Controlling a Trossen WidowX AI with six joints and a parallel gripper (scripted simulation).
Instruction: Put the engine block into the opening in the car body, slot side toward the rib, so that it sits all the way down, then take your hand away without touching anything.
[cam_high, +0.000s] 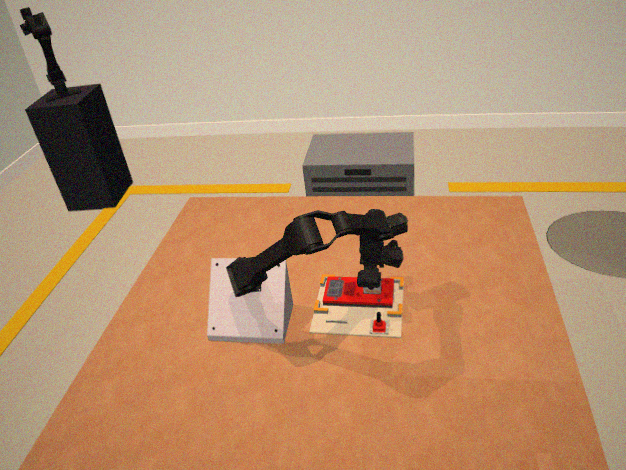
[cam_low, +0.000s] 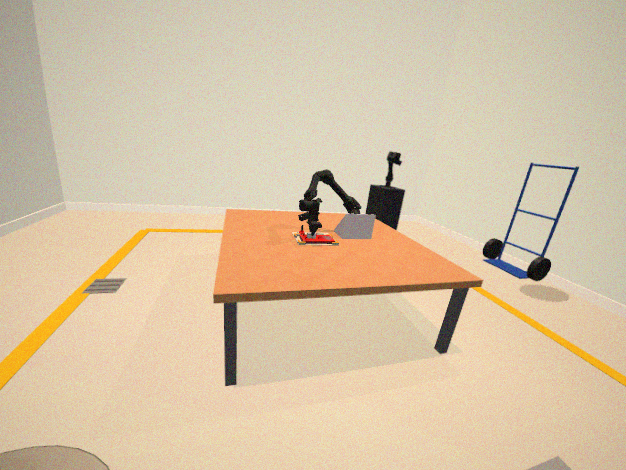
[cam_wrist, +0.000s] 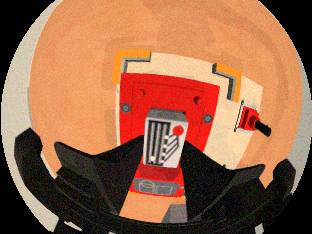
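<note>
Right now my gripper tip is 30 mm past the cream base board, 30 mm to the left of it and 30 mm above it. The rest, counted from my gripper tip: grey engine block: 10 mm below.
</note>
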